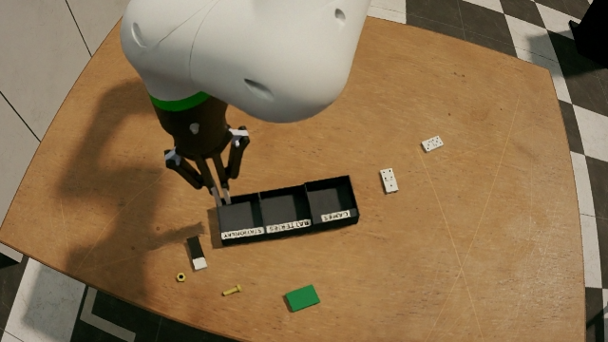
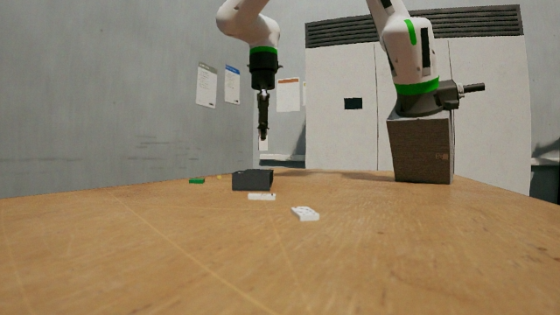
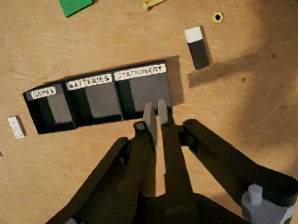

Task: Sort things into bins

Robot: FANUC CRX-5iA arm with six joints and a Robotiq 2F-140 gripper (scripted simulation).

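My hand is 4 cm past the black three-part bin tray, 9 cm to the right of it and 10 cm above it. Round my hand: yellow bolt 13 cm ahead, 6 cm to the left, 12 cm below; then yellow nut 15 cm ahead, 5 cm to the right, 12 cm below; then flat green block 10 cm ahead, 18 cm to the left, 12 cm below.
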